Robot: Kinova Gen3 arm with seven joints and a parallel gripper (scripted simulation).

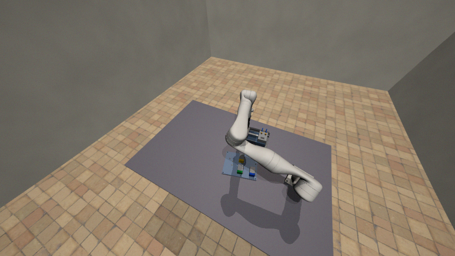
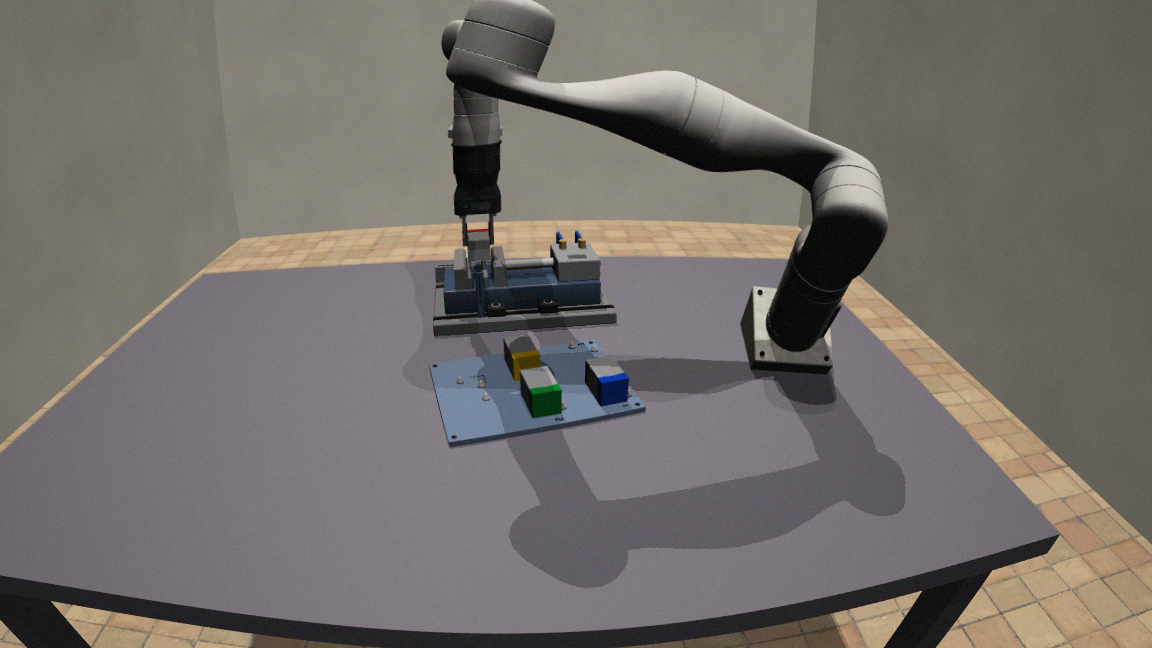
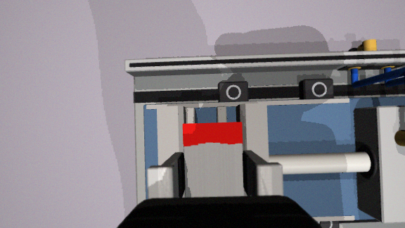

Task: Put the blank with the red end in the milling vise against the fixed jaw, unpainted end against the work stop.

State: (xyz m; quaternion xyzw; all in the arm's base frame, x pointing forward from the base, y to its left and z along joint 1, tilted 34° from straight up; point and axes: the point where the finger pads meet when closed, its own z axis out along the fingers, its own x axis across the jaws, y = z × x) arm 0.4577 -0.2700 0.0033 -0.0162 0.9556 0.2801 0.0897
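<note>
The red-ended blank is 2 cm below my hand. The rest, counted from my hand: work stop 5 cm to the left, 5 cm below; then sliding jaw 3 cm behind, 6 cm below; then fixed jaw 3 cm ahead, 1 cm to the left, 6 cm below.
</note>
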